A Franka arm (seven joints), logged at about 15 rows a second.
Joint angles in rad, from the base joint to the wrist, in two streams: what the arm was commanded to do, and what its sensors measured. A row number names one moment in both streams.
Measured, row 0:
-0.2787, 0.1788, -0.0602, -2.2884, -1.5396, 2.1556, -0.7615
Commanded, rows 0 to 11:
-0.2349, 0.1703, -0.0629, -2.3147, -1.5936, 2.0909, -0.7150
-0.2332, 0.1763, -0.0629, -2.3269, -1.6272, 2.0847, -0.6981
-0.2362, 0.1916, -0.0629, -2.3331, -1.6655, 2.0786, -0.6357
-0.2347, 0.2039, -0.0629, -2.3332, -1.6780, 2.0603, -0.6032
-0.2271, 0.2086, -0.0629, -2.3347, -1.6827, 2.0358, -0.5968
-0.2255, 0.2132, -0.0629, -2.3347, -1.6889, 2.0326, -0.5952
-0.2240, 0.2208, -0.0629, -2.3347, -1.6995, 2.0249, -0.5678
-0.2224, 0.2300, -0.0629, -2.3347, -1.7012, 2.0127, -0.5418
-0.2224, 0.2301, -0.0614, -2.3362, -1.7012, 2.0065, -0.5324
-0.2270, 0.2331, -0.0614, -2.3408, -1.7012, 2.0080, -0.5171
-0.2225, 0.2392, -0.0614, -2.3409, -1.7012, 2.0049, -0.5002
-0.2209, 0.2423, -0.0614, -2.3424, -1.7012, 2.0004, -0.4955
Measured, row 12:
-0.2397, 0.2395, -0.0595, -2.3251, -1.6770, 2.0329, -0.5395
